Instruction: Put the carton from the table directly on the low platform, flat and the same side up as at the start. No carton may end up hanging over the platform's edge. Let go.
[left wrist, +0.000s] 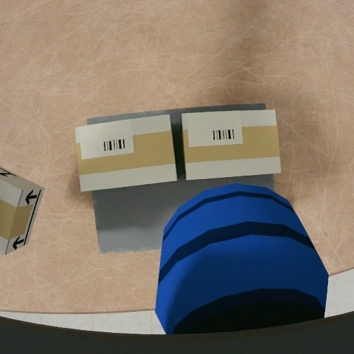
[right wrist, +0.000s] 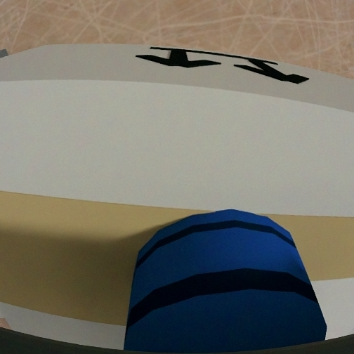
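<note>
A white carton with a tan tape band (left wrist: 20, 217) (right wrist: 150, 140) shows in part at the left wrist view's left edge and fills most of the right wrist view. It looks raised off the table, tape side up, arrows on its sides. My right suction cup (right wrist: 232, 240) is on its top and holds it; the contact itself is hidden. The low grey platform (left wrist: 130, 220) bears two similar cartons (left wrist: 127, 155) (left wrist: 231, 145), flat and side by side along its upper part, a narrow gap between them. My left suction cup (left wrist: 240, 215) is open and holds no carton, in front of the platform's lower right part.
The tan scratched table top (left wrist: 165, 55) (right wrist: 200, 20) surrounds the platform. Its curved edge runs along the bottom of the left wrist view, with pale floor (left wrist: 120, 322) beyond. A small grey corner shows at the right wrist view's left edge.
</note>
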